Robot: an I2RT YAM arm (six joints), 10 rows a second.
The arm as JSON. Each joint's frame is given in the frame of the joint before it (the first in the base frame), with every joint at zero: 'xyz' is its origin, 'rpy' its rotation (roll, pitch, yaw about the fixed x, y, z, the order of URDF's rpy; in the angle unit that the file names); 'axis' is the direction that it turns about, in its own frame. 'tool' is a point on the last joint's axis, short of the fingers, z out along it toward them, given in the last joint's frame.
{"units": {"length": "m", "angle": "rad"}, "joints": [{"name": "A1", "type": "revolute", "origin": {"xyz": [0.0, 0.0, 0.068], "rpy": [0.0, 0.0, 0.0]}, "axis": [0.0, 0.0, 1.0]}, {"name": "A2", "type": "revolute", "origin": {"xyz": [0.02, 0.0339, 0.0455], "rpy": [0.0, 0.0, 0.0]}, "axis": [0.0, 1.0, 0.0]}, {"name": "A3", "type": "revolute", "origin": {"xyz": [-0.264, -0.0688, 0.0], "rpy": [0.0, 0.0, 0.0]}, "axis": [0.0, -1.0, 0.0]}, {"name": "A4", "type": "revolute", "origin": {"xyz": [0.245, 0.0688, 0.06], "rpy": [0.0, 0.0, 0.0]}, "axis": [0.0, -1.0, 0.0]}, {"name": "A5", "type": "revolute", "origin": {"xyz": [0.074, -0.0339, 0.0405], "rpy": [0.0, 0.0, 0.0]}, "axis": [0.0, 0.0, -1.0]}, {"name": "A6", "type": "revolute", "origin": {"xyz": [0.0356, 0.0, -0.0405], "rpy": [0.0, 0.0, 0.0]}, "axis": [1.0, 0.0, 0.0]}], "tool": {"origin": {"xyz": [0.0, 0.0, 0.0], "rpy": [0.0, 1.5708, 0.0]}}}
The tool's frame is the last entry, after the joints.
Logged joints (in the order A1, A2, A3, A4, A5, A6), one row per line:
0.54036 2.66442 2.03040 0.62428 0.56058 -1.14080
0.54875 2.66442 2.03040 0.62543 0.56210 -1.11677
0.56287 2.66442 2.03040 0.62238 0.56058 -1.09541
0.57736 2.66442 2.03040 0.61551 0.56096 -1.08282
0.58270 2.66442 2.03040 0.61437 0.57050 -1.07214
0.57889 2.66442 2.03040 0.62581 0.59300 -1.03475
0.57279 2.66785 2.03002 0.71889 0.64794 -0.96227
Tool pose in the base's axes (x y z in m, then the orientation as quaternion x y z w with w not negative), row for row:
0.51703 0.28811 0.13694 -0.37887 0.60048 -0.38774 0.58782
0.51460 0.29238 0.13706 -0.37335 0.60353 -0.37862 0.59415
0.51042 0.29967 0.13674 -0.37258 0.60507 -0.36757 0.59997
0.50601 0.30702 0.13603 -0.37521 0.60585 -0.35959 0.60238
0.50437 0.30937 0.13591 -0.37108 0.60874 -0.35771 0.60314
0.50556 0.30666 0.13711 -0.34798 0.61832 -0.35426 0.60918
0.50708 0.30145 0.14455 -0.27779 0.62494 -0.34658 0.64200
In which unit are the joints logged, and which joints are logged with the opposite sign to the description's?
The joints are logged in radians. Opposite sign: none.
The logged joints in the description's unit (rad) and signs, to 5 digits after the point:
0.54036 2.66442 2.03040 0.62428 0.56058 -1.14080
0.54875 2.66442 2.03040 0.62543 0.56210 -1.11677
0.56287 2.66442 2.03040 0.62238 0.56058 -1.09541
0.57736 2.66442 2.03040 0.61551 0.56096 -1.08282
0.58270 2.66442 2.03040 0.61437 0.57050 -1.07214
0.57889 2.66442 2.03040 0.62581 0.59300 -1.03475
0.57279 2.66785 2.03002 0.71889 0.64794 -0.96227

